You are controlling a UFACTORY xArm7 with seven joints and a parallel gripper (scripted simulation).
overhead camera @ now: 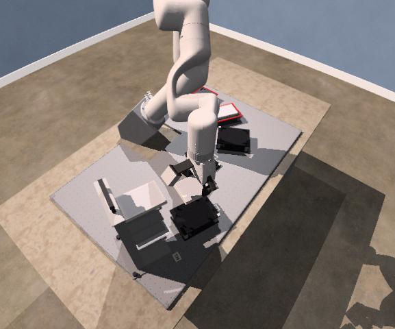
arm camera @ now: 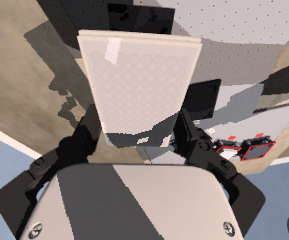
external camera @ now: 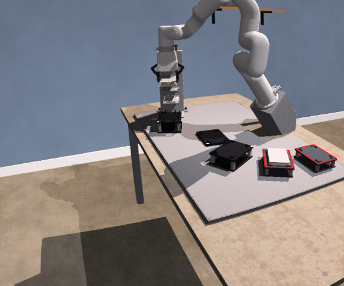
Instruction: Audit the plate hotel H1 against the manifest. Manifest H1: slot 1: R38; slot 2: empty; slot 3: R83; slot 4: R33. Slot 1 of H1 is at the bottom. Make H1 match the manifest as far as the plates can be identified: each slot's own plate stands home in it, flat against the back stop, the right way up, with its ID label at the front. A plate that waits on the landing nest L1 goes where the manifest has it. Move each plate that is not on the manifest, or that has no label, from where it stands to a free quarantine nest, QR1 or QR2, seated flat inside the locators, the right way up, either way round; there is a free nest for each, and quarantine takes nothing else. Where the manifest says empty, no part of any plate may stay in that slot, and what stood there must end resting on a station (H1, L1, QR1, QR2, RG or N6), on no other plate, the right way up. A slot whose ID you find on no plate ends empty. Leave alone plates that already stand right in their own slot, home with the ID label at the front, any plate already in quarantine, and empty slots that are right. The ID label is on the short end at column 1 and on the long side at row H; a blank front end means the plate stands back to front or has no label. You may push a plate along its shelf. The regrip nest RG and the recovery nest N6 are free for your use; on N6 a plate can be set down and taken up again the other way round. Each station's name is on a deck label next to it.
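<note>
Now: the RG deck label 1 cm ahead of my hand, 9 cm to the left of it and 26 cm below it. From my hand the other things lie so: plate hotel H1: 3 cm behind, 28 cm to the right, 7 cm below; pale plate: 2 cm behind, 20 cm to the right, 16 cm below; H1 deck label: 8 cm ahead, 16 cm to the right, 26 cm below.
</note>
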